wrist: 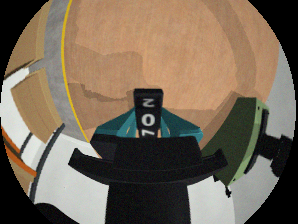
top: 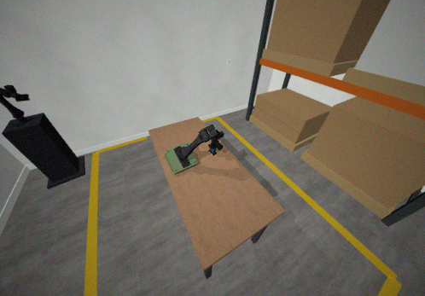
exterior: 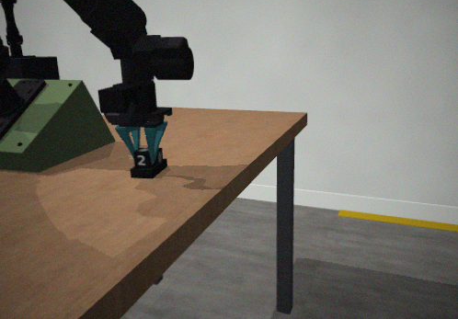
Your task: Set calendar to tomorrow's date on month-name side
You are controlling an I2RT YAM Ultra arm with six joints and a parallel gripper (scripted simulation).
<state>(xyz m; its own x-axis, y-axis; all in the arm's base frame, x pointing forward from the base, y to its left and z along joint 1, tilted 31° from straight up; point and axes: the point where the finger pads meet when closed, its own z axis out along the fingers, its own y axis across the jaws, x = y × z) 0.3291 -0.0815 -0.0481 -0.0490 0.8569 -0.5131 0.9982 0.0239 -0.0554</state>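
The black tray lies 20 mm to the left of my hand and 30 mm below it. From my hand the other things lie so: black cube (right at my hand).
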